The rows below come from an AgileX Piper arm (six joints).
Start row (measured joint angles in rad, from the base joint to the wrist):
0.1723, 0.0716, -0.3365, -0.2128, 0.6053, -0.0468
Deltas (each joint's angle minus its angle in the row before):
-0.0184, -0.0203, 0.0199, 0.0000, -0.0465, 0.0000
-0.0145, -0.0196, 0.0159, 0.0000, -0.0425, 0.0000
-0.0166, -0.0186, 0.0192, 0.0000, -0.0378, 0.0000
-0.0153, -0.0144, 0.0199, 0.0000, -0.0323, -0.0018
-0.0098, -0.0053, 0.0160, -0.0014, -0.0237, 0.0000
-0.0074, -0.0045, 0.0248, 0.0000, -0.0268, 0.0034
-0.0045, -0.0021, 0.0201, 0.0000, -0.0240, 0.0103
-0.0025, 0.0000, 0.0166, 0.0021, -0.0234, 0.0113
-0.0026, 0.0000, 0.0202, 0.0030, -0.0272, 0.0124
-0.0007, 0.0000, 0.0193, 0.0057, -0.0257, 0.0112
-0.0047, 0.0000, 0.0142, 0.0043, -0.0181, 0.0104
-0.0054, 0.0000, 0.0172, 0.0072, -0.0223, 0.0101
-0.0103, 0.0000, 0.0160, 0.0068, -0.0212, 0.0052
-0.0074, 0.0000, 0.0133, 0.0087, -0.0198, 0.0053
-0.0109, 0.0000, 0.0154, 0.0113, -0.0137, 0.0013
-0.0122, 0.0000, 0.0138, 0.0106, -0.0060, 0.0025
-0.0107, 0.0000, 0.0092, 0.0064, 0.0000, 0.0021
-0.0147, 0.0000, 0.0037, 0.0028, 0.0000, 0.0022
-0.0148, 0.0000, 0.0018, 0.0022, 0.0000, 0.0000
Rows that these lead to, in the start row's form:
0.1539, 0.0513, -0.3166, -0.2128, 0.5588, -0.0468
0.1394, 0.0317, -0.3007, -0.2128, 0.5163, -0.0468
0.1228, 0.0131, -0.2815, -0.2128, 0.4785, -0.0468
0.1075, -0.0013, -0.2616, -0.2128, 0.4462, -0.0486
0.0977, -0.0066, -0.2456, -0.2142, 0.4225, -0.0486
0.0903, -0.0111, -0.2208, -0.2142, 0.3957, -0.0452
0.0858, -0.0132, -0.2007, -0.2142, 0.3717, -0.0349
0.0833, -0.0132, -0.1841, -0.2121, 0.3483, -0.0236
0.0807, -0.0132, -0.1639, -0.2091, 0.3211, -0.0112
0.0800, -0.0132, -0.1446, -0.2034, 0.2954, 0.0000
0.0753, -0.0132, -0.1304, -0.1991, 0.2773, 0.0104
0.0699, -0.0132, -0.1132, -0.1919, 0.2550, 0.0205
0.0596, -0.0132, -0.0972, -0.1851, 0.2338, 0.0257
0.0522, -0.0132, -0.0839, -0.1764, 0.2140, 0.0310
0.0413, -0.0132, -0.0685, -0.1651, 0.2003, 0.0323
0.0291, -0.0132, -0.0547, -0.1545, 0.1943, 0.0348
0.0184, -0.0132, -0.0455, -0.1481, 0.1943, 0.0369
0.0037, -0.0132, -0.0418, -0.1453, 0.1943, 0.0391
-0.0111, -0.0132, -0.0400, -0.1431, 0.1943, 0.0391

